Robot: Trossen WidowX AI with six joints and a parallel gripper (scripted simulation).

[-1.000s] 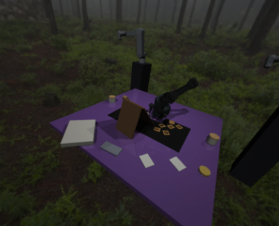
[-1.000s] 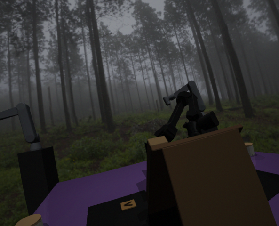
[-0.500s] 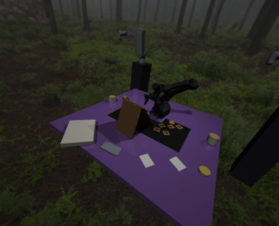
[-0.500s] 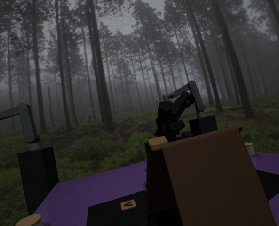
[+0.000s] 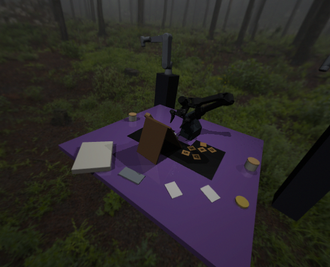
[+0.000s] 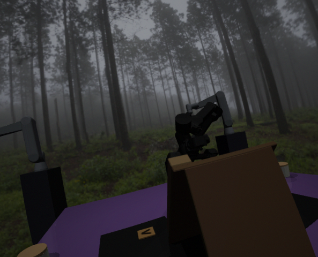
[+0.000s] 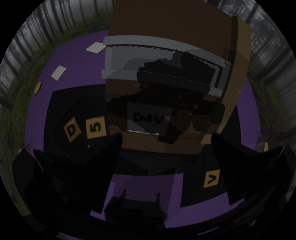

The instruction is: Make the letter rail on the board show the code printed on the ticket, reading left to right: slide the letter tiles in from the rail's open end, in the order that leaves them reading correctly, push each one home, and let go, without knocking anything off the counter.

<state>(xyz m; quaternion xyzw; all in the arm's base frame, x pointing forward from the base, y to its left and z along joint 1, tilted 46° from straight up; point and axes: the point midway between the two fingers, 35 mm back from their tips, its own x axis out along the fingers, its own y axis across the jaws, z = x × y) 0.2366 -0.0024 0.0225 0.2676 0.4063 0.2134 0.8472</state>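
Now: the tan letter tile marked v 9 cm behind my gripper tip, 21 cm to the right of it and 18 cm below it. From my gripper tip the other things lie so: white ticket: 4 cm ahead, 2 cm to the left, 10 cm below; black mat: 6 cm behind, 2 cm to the left, 18 cm below; grey card: 47 cm ahead, 6 cm to the left, 18 cm below.
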